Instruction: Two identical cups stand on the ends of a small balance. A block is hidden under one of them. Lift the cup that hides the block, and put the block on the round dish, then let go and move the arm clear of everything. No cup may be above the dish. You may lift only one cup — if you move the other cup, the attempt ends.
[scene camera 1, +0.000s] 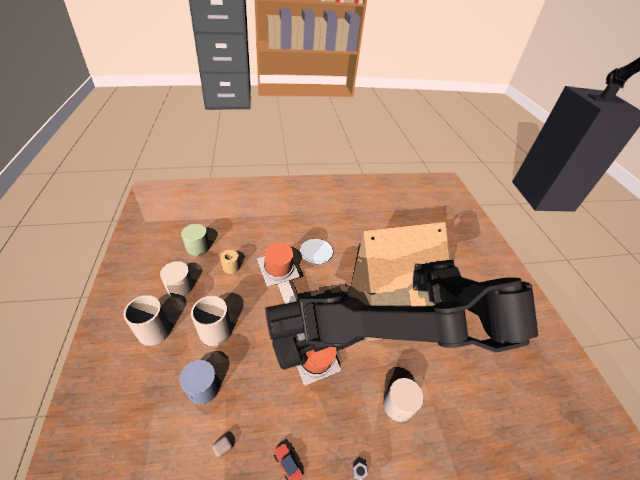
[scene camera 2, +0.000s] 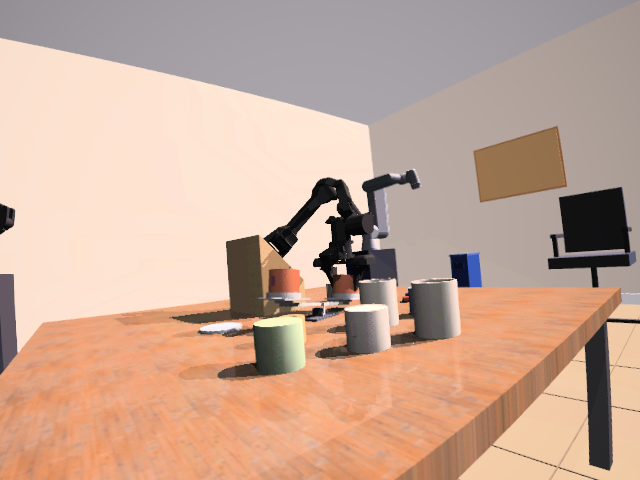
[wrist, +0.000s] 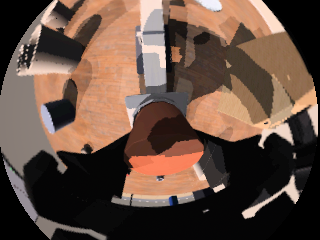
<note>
In view: the gripper (scene camera 2: 345, 290), a cup (wrist: 162, 142), a cup (scene camera 1: 278, 256), a cream cylinder (scene camera 1: 404, 398), a cream cylinder (scene camera 2: 367, 326) and a balance beam (scene camera 1: 286, 291).
The balance beam is seen too in scene camera 2 (scene camera 2: 283, 299). The gripper also shows in scene camera 1 (scene camera 1: 317, 356) and in the wrist view (wrist: 160, 132).
</note>
